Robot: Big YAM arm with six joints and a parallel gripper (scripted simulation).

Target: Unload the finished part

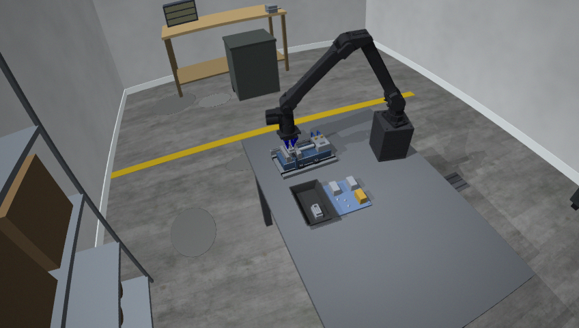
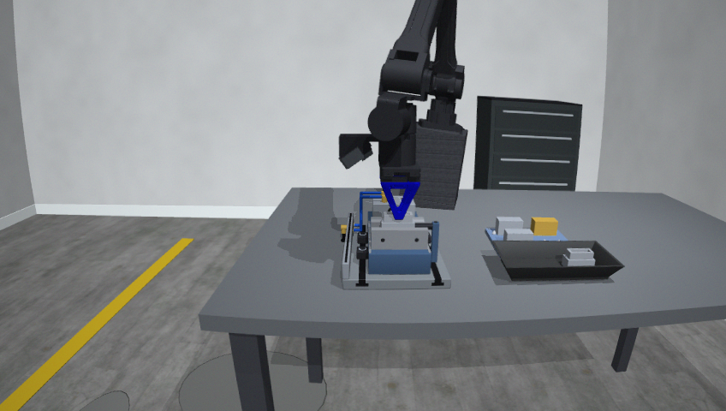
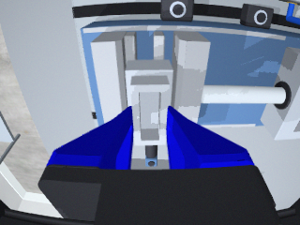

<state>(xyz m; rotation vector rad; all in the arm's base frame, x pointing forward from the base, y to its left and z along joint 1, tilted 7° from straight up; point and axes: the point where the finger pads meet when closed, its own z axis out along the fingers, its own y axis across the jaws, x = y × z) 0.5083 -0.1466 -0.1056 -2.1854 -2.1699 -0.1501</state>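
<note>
The blue vise lies 8 cm below my hand and 7 cm behind it. From my hand the other things lie so: yellow block (37 cm to the left, 18 cm behind, 9 cm below); then blue plate (32 cm to the left, 14 cm behind, 11 cm below).
</note>
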